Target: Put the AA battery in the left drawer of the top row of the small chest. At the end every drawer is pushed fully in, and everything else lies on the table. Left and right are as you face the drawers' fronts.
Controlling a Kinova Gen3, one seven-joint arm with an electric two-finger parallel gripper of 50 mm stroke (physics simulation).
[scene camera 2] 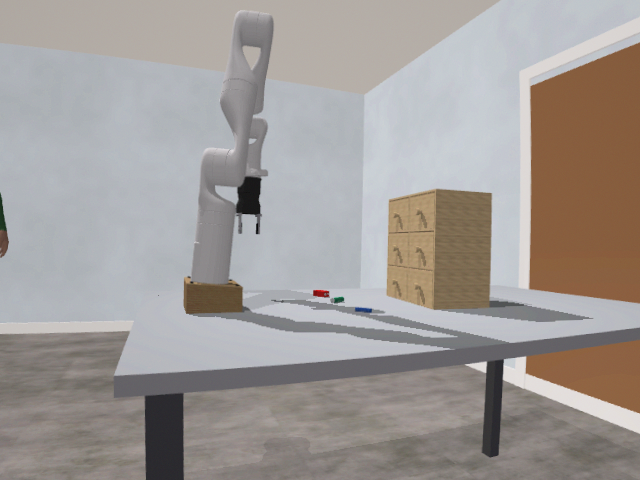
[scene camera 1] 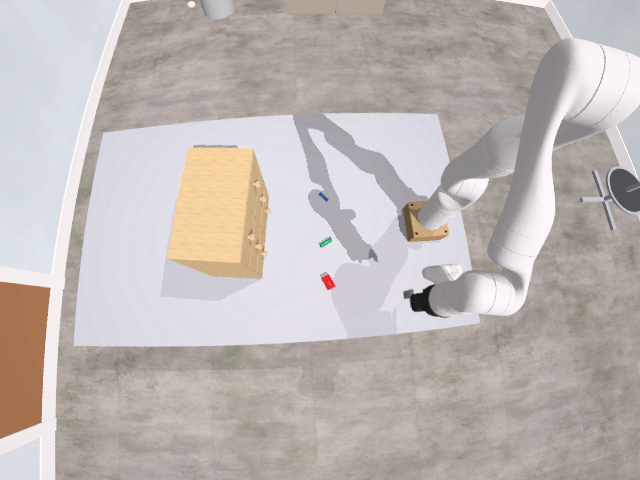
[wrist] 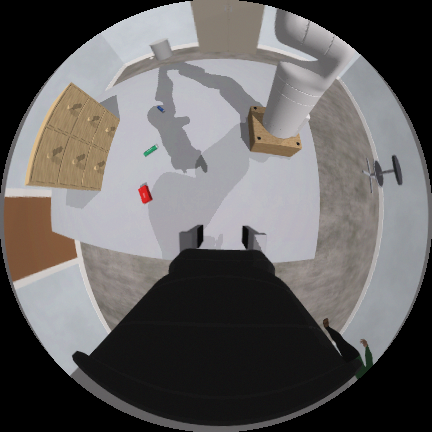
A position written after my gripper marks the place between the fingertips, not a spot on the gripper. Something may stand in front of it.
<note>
In view: my gripper (scene camera 2: 248, 233), a small wooden chest (scene camera 1: 207, 234), a drawer (wrist: 95, 159) and a drawer (scene camera 2: 421, 246).
The small wooden chest also shows in scene camera 2 (scene camera 2: 461, 268). My gripper shows as well in the wrist view (wrist: 222, 233).
</note>
